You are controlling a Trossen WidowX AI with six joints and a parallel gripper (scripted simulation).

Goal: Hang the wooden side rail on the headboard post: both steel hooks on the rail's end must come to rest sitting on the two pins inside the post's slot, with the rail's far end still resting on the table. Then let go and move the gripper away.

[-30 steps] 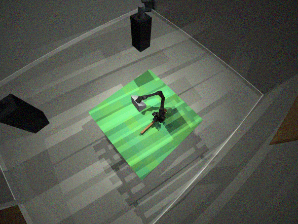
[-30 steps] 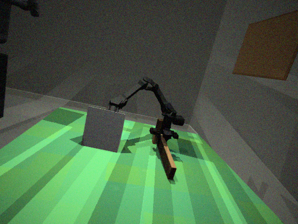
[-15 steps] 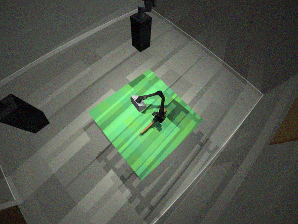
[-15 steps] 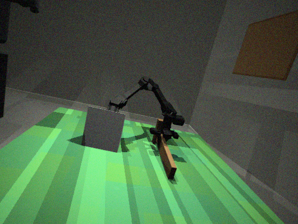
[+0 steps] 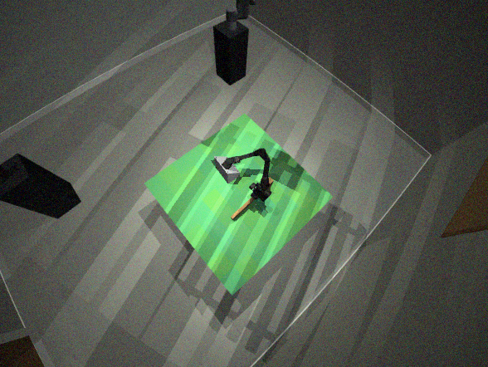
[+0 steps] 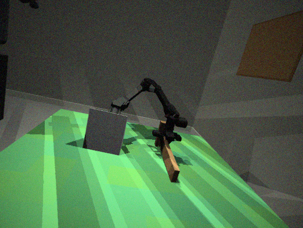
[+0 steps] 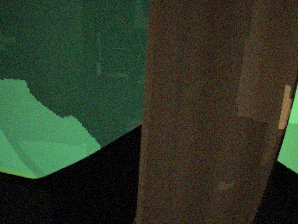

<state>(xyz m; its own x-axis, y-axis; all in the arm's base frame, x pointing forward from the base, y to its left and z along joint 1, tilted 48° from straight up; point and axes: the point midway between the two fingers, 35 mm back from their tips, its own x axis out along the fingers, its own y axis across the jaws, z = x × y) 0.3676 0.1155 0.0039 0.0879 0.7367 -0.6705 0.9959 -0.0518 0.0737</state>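
The headboard post is 130 mm to the left of my gripper tip and 40 mm above it.
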